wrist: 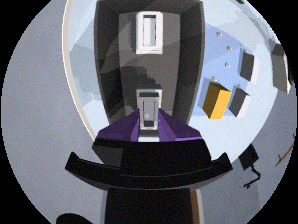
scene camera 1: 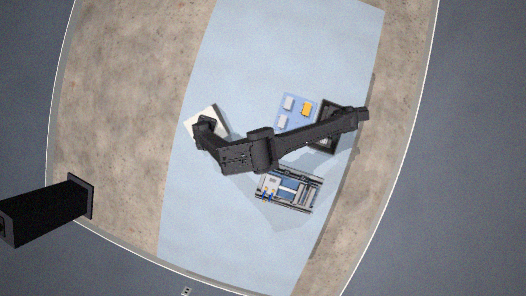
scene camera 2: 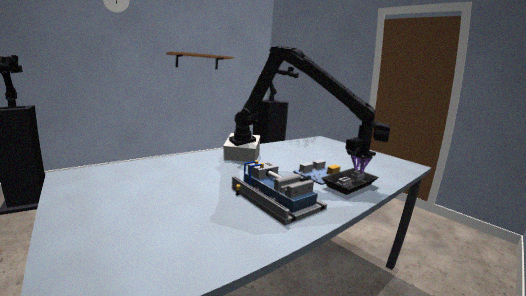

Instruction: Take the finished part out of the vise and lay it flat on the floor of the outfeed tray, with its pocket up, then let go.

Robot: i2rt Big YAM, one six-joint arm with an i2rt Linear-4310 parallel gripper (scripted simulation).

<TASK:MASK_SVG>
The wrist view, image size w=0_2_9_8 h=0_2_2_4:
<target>my gripper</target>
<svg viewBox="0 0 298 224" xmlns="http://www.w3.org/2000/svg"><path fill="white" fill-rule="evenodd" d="M71 152L65 170L98 189L108 191L104 224L193 224L190 192L211 184L233 170L226 152L218 159L211 160L211 154L199 130L168 115L161 108L158 109L159 142L138 142L140 109L137 108L130 115L99 130L92 149L104 164L81 159L74 152Z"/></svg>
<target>orange block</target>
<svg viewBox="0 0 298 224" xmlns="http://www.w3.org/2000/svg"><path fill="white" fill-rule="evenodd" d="M209 82L202 109L209 120L221 119L232 92L221 84Z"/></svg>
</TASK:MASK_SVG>
